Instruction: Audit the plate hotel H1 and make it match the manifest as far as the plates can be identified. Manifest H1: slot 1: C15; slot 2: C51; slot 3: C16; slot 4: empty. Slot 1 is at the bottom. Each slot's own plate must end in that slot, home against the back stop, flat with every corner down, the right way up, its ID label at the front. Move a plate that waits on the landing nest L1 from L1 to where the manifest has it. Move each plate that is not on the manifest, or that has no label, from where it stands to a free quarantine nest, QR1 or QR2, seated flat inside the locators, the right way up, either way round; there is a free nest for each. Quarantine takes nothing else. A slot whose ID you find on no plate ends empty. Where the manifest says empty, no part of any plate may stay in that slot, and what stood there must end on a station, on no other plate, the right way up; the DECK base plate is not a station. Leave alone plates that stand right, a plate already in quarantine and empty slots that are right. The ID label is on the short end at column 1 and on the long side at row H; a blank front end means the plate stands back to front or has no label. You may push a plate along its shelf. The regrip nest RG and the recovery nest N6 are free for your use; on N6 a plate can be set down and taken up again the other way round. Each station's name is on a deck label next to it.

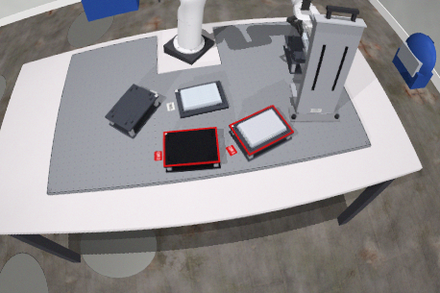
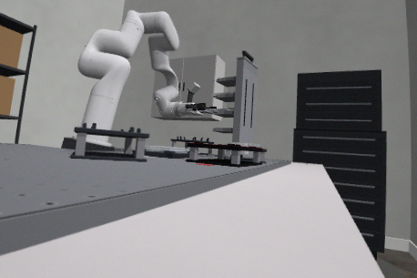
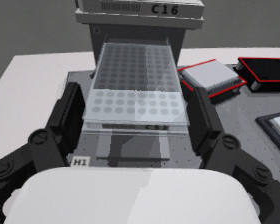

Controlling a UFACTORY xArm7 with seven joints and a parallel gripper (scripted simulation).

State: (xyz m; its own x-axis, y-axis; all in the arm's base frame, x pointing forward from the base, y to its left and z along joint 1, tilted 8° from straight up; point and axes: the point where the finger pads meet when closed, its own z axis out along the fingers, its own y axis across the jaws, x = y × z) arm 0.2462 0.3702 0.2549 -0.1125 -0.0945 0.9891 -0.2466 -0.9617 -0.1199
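The plate labelled C16 lies 10 cm ahead of my hand, 2 cm to the right of it and 5 cm above it. Also, from my hand: RG label: 18 cm behind, 5 cm to the left, 21 cm below; then H1 label: 7 cm ahead, 8 cm to the left, 21 cm below; then white plate: 22 cm ahead, 26 cm to the right, 16 cm below.
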